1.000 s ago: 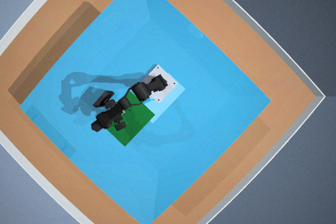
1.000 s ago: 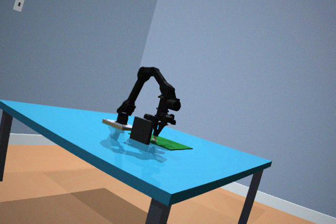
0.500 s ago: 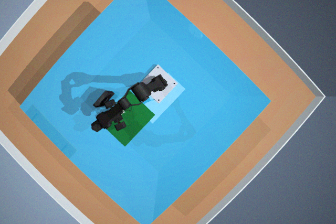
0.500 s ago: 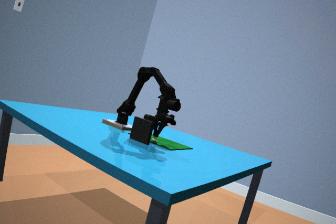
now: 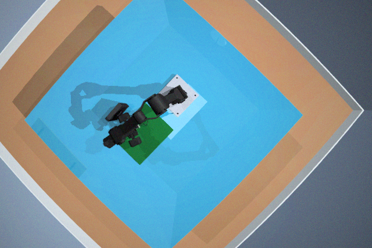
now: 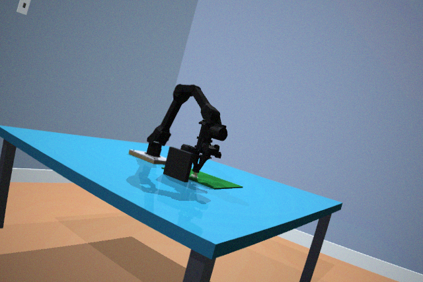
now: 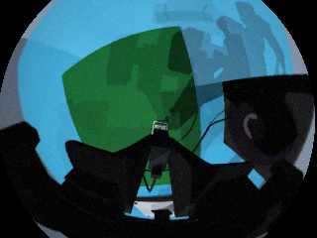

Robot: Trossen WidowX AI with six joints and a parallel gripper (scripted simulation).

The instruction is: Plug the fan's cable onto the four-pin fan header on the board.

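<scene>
Now: the dark plug 1 cm behind my gripper tip and 1 cm above it. Round my gripper tip: pale fan header: 4 cm below, 1 cm behind; then green board: 6 cm to the left, 5 cm below, 1 cm ahead; then black fan: 12 cm to the right, 2 cm behind, 2 cm above.
</scene>
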